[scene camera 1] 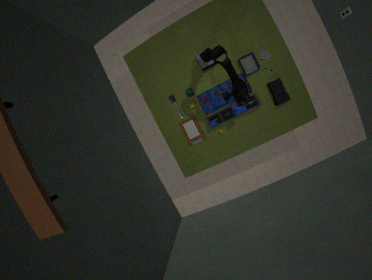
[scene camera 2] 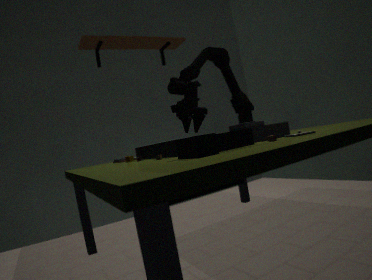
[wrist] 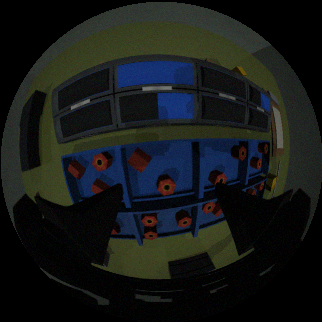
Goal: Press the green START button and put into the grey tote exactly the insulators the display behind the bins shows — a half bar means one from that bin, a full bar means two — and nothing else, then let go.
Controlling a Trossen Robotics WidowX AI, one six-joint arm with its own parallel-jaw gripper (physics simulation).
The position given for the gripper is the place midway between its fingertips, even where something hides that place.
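Note:
Gripper [scene camera 2: 191, 132] [wrist: 170, 188]: open, holds nothing. Dark box [scene camera 2: 200, 146] [wrist: 28, 135]: visible.

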